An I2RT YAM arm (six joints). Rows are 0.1 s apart.
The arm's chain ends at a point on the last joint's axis. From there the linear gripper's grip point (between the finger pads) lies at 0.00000 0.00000 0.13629 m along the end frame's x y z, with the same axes.
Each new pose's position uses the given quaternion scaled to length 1; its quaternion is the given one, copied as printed.
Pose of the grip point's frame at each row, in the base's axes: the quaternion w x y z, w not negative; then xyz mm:
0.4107, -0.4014, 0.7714, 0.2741, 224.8, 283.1, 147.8
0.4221, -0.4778, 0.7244, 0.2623, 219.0, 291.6, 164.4
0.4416, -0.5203, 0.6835, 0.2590, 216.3, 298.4, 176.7
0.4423, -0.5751, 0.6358, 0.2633, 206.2, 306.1, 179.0
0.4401, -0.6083, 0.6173, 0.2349, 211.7, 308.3, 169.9
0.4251, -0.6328, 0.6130, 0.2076, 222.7, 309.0, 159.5
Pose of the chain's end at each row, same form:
0.4107, -0.4014, 0.7714, 0.2741, 168.4, 180.5, 217.6
0.4221, -0.4778, 0.7244, 0.2623, 169.8, 184.8, 233.4
0.4416, -0.5203, 0.6835, 0.2590, 170.8, 187.5, 241.5
0.4423, -0.5751, 0.6358, 0.2633, 170.8, 191.1, 243.1
0.4401, -0.6083, 0.6173, 0.2349, 176.6, 195.8, 238.4
0.4251, -0.6328, 0.6130, 0.2076, 187.5, 201.0, 234.8

